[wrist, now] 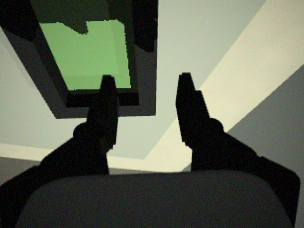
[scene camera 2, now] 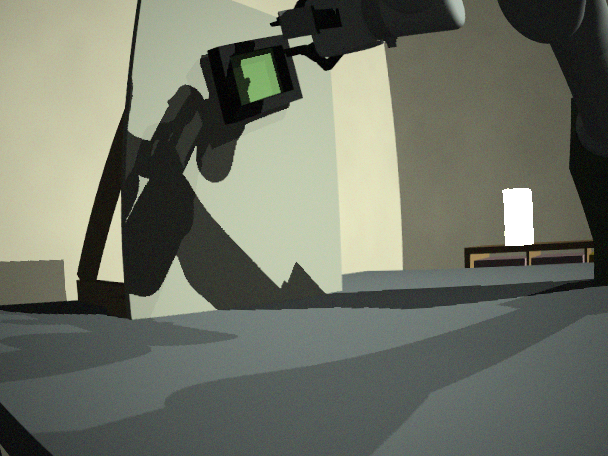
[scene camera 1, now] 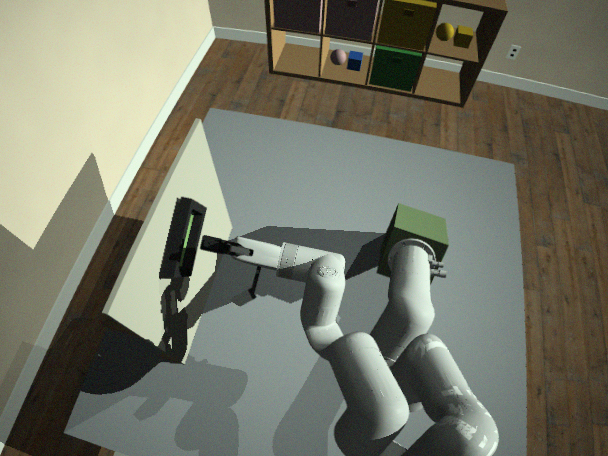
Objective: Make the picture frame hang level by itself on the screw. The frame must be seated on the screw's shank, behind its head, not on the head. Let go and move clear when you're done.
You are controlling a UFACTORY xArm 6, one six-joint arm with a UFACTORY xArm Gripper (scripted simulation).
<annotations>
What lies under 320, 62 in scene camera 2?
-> My gripper.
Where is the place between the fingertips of my gripper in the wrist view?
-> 147, 89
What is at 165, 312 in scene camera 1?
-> A wall panel.
</annotations>
